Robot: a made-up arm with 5 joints.
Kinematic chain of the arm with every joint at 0, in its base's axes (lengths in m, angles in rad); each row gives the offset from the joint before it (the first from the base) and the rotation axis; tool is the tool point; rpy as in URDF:
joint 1: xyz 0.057 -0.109 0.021 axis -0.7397 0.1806 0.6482
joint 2: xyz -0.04 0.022 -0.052 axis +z
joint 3: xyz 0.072 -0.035 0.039 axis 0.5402 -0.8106 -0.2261
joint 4: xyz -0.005 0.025 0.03 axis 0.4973 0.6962 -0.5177
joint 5: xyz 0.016 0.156 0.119 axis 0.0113 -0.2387 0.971
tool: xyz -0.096 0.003 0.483 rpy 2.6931 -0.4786 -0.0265
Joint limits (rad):
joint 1: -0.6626..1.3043
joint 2: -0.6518..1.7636
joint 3: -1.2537..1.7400
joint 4: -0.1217..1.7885
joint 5: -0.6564..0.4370
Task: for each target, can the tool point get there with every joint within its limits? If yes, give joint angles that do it. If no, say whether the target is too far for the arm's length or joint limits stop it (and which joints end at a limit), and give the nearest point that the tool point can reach.
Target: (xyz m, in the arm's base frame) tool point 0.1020 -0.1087 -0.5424
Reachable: no: joint limits stop it (at a limit: joint 1, joint 3, joint 5) | nearest point 0.0837 0.1612 -0.6183 | short by 0.281 m
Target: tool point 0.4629 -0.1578 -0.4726
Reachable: no: joint limits stop it (at a limit: joint 1, joint 3, joint 4, joint 5) | nearest point 0.4702 0.0376 -0.3878 | short by 0.213 m
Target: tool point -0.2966 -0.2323 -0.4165
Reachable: no: joint limits stop it (at a limit: joint 1, joint 3, joint 4, joint 5) | nearest point -0.3788 -0.3084 -0.4000 | short by 0.113 m
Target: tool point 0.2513 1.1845 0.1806
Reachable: no: too far | nearest point 0.1494 0.6226 0.1255 | short by 0.574 m
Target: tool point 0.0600 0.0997 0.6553
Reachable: yes | joints -0.0812 0.3653 -0.0661 0.0389 -0.5681
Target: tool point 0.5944 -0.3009 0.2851
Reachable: yes | joints 0.6842 0.4348 1.1199 1.5763 -0.3060
